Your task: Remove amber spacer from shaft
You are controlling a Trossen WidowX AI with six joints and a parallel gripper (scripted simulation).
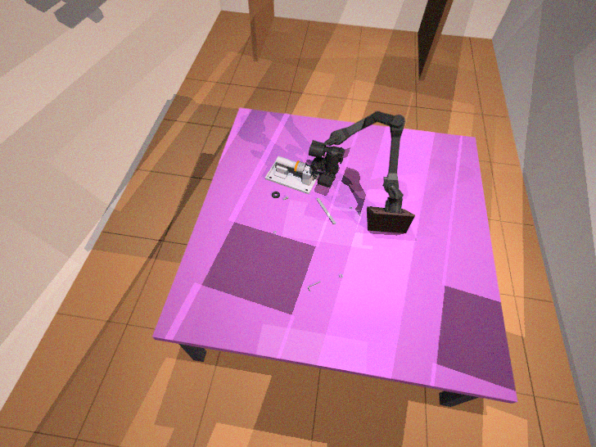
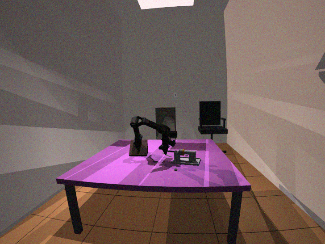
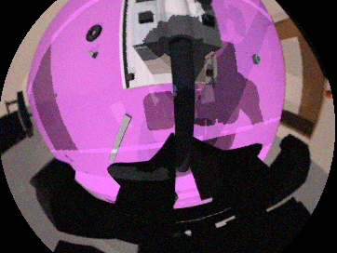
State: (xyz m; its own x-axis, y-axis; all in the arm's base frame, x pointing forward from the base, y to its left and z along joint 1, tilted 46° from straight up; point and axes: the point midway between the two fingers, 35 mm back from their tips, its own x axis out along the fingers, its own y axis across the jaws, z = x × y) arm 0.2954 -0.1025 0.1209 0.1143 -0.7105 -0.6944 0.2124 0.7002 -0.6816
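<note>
The thin dark shaft lies 7 cm ahead of my gripper tip, 2 cm to the right of it and 3 cm above it. From my gripper tip the other things lie so: grey support block (19 cm ahead, 4 cm to the right); metal strip (1 cm behind, 14 cm to the left, 4 cm below); amber spacer (16 cm ahead, 3 cm to the right, 3 cm above).
</note>
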